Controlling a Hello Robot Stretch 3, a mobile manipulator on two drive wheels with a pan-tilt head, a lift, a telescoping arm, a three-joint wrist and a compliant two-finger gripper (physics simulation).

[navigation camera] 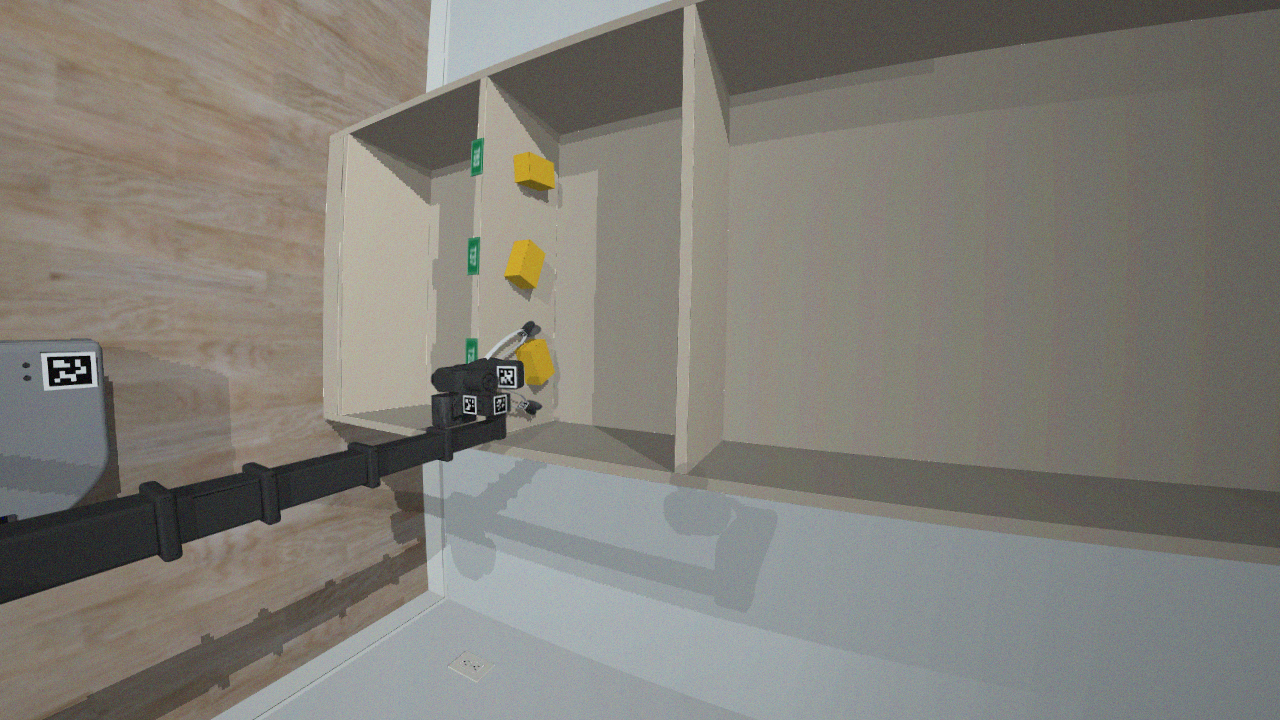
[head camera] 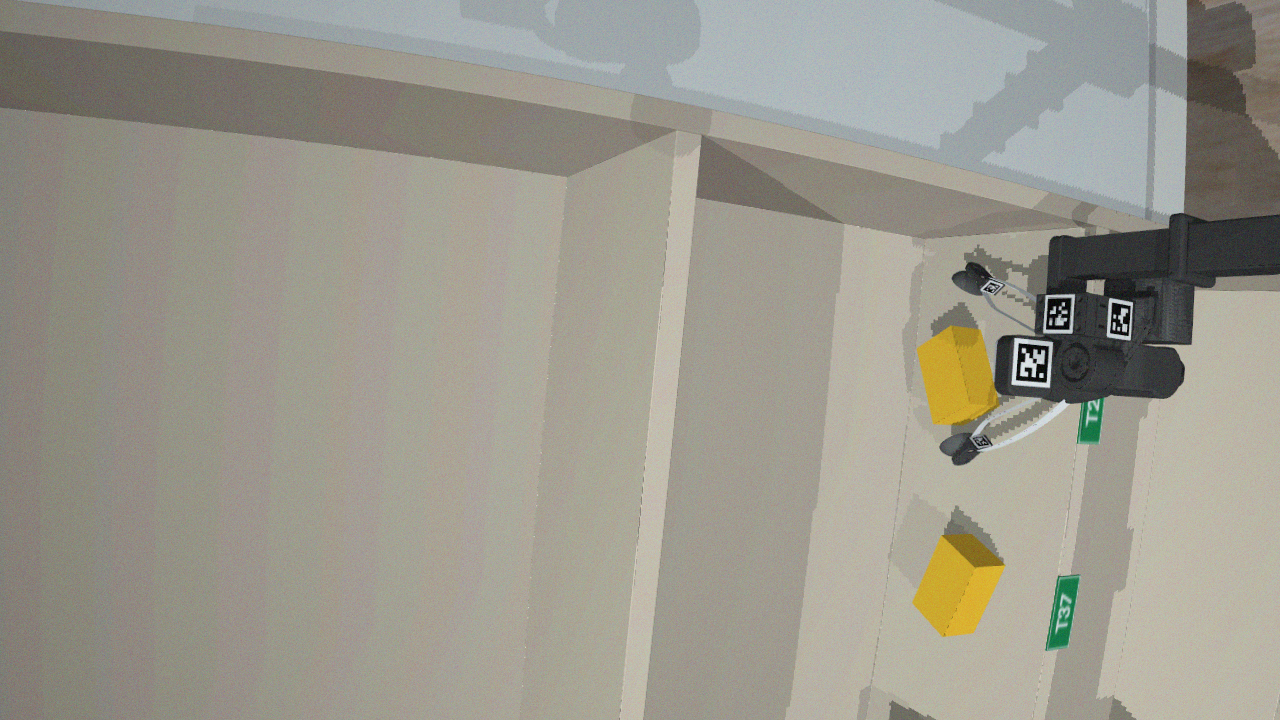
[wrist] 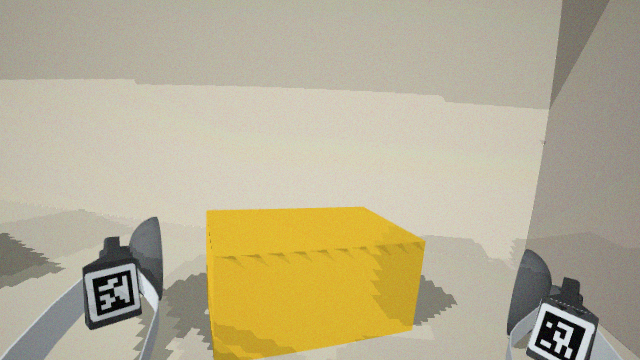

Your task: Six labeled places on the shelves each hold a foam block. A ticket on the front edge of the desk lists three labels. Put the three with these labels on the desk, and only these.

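Frame: origin at the robot's base, x ahead, y left, z up, level; metres.
Where they show: gripper, between the fingertips: (navigation camera: 537, 367) (head camera: 954, 363) (wrist: 334, 265).
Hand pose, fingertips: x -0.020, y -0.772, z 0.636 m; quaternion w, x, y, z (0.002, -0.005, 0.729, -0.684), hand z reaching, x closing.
Observation:
Things, the pixels of their centre, and the offset from my fingertips. "pt": a spot on its surface instead.
- yellow foam block, middle of its body: (wrist: 305, 269) (head camera: 957, 376) (navigation camera: 535, 361) 0.014 m ahead, 0.006 m left, 0.001 m down
- green label, a spot on its surface: (head camera: 1089, 420) (navigation camera: 472, 349) pt 0.047 m ahead, 0.164 m left, 0.036 m down
- second yellow block, middle of its body: (head camera: 957, 584) (navigation camera: 525, 264) 0.236 m ahead, 0.041 m left, 0.001 m down
- label T37, a spot on its surface: (head camera: 1062, 612) (navigation camera: 473, 256) pt 0.238 m ahead, 0.158 m left, 0.037 m down
- third block, middle of its body: (navigation camera: 534, 172) 0.457 m ahead, 0.011 m left, 0.001 m down
- shelf unit's side panel, a spot on its surface: (wrist: 595, 165) pt 0.147 m back, 0.036 m right, 0.059 m up
My gripper (head camera: 965, 363) (navigation camera: 531, 367) (wrist: 334, 265) is open, with one finger on each side of a yellow foam block (head camera: 950, 380) (navigation camera: 538, 358) (wrist: 310, 295). Gaps show between the block and both fingertips in the wrist view. The block rests on the shelf behind a green label (head camera: 1089, 420) (navigation camera: 470, 350) reading "T2", its last part hidden by the gripper. A second yellow block (head camera: 957, 586) (navigation camera: 525, 264) lies behind label T37 (head camera: 1062, 612) (navigation camera: 473, 256). A third block (navigation camera: 534, 170) lies behind a label (navigation camera: 477, 156) too small to read surely. The desk and ticket do not show.
The shelf unit's side panel (wrist: 595, 165) rises close to the right finger. An upper shelf board (head camera: 669, 358) (navigation camera: 687, 268) runs above the blocks' shelf. The arm (navigation camera: 313, 479) reaches in past the unit's side edge. A grey robot base (navigation camera: 53, 429) stands on the wooden floor.

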